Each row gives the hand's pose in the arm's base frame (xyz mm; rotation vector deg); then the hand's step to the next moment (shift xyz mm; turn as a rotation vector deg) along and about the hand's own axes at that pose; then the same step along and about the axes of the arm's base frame.
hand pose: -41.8 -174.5 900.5 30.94 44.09 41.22
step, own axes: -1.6 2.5 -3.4 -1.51 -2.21 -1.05
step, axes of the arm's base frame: -4.4 1.0 0.3 -0.74 -2.36 -1.47
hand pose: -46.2 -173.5 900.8 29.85 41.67 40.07
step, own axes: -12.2 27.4 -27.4 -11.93 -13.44 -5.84
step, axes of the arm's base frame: -37.7 14.3 5.2 -5.61 -16.45 -7.42
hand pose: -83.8 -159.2 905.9 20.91 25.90 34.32
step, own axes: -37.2 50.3 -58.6 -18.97 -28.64 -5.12
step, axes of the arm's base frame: -79.7 27.5 -15.5 -3.51 -32.55 -11.58
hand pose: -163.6 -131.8 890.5 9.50 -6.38 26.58
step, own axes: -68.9 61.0 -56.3 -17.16 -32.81 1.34
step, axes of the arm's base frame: -85.0 34.1 -57.0 -0.46 -36.63 -5.54
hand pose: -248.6 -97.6 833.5 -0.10 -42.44 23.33
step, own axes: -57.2 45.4 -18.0 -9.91 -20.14 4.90
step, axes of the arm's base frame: -42.5 23.7 -57.3 -2.54 -22.83 0.03
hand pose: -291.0 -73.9 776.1 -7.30 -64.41 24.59
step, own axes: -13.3 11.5 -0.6 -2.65 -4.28 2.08
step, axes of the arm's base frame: -7.3 5.3 -15.1 -1.66 -5.19 0.00
